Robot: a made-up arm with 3 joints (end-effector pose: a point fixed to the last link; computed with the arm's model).
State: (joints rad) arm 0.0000 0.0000 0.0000
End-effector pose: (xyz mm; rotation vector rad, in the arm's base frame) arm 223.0 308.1 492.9 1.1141 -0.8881 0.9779
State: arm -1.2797 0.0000 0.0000
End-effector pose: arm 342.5 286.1 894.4 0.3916 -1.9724 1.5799
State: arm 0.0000 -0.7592 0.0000
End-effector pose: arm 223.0 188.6 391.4 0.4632 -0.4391 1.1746
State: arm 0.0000 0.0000 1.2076
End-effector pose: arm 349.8 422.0 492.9 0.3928 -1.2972 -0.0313
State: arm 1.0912 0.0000 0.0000
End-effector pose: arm -139.1 286.1 456.3 1.3804 0.0770 0.3349
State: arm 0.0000 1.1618 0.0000
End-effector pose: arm 223.0 286.3 724.2 2.0609 -1.5140 0.3907
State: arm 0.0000 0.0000 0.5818
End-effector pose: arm 266.2 382.5 492.9 0.7827 -1.1274 0.4947
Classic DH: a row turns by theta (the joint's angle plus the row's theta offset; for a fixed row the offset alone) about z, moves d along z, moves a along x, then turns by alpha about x. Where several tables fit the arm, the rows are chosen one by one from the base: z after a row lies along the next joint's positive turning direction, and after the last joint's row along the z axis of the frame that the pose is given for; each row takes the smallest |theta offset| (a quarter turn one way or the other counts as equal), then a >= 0, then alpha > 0; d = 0 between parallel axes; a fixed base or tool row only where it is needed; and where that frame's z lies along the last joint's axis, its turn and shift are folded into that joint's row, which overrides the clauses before.
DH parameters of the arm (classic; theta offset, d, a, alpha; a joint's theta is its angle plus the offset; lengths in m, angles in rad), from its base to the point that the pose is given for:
base (fixed): 0.0683 0.7522 0.0319 -1.4961
joint 1: 1.5657 0.1068 0.1687 1.6389
joint 2: 1.496 0.3444 0.152 1.5708
joint 3: -1.483 0.0942 0.1485 1.7863
tool (fixed): -1.8833 -0.0226 0 0

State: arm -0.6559 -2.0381 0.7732
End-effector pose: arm 454.5 -98.6 613.0 -1.4553 -0.8336 0.7903
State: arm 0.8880 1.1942 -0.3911
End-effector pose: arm 70.6 259.5 550.8 2.1341 -1.0190 -0.1176
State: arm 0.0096 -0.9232 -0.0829
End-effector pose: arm 217.0 147.4 390.9 0.3757 -0.2667 1.2342
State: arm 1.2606 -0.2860 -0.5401
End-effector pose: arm -200.6 165.8 477.0 1.7611 0.6184 0.5623
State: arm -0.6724 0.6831 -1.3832
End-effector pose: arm 395.0 183.9 755.6 -1.1749 0.7765 -2.6428
